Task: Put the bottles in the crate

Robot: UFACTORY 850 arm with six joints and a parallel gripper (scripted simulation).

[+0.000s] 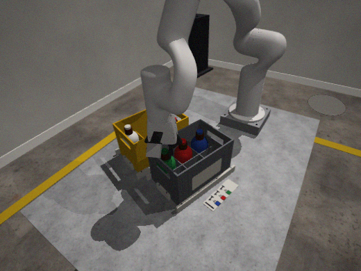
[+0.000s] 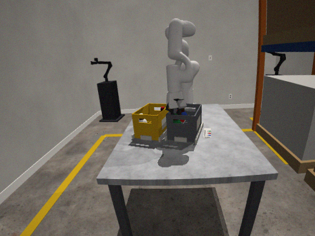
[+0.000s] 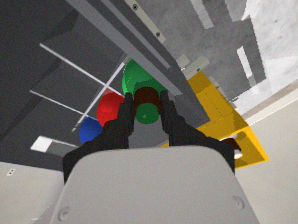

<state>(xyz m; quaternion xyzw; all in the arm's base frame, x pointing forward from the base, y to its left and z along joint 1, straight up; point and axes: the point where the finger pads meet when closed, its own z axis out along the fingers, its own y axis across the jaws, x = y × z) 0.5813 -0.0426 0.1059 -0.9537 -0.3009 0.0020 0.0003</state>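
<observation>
Now: the green-label bottle 70 mm below my hand. Round my hand: grey crate 80 mm below, 80 mm behind, 60 mm to the left; then blue-label bottle 180 mm behind, 70 mm below, 30 mm to the left; then red bottle 90 mm behind, 70 mm below, 10 mm to the left.
</observation>
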